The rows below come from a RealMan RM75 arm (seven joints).
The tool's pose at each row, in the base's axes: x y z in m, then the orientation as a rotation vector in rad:
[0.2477 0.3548 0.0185 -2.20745 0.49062 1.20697]
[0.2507 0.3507 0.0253 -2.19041 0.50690 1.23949]
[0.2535 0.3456 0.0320 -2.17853 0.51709 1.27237]
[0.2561 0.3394 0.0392 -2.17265 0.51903 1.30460]
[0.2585 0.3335 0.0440 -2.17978 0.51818 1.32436]
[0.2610 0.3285 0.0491 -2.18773 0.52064 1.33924]
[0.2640 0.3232 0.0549 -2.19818 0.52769 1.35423]
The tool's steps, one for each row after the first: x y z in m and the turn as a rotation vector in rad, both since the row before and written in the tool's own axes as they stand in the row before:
[-0.0040 -0.0006 -0.0075 0.00191 -0.02172 0.02081]
[-0.0042 0.0004 -0.0078 -0.00400 -0.02077 0.01788]
[-0.0048 0.0013 -0.0085 -0.01044 -0.01930 0.01322]
[-0.0029 0.0020 -0.0072 -0.01517 -0.00690 0.00884]
[-0.0032 0.0013 -0.0067 -0.01269 -0.00315 0.00929]
[-0.0036 0.0012 -0.0075 -0.01360 -0.00089 0.01294]

